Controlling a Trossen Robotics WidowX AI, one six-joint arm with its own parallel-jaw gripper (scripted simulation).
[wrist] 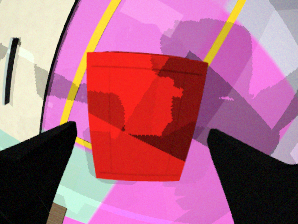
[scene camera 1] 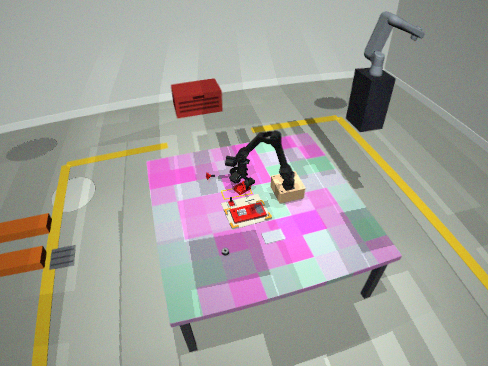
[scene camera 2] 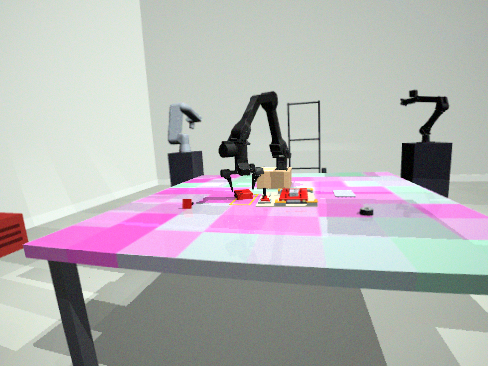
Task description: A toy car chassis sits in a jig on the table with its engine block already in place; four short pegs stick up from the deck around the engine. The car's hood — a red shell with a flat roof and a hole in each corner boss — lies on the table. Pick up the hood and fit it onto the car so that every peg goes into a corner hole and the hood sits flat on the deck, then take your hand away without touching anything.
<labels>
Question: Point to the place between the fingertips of the gripper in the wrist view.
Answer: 144, 132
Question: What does the gripper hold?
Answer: Nothing.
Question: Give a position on a red hood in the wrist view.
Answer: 143, 107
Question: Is the gripper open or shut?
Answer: Open.
</labels>
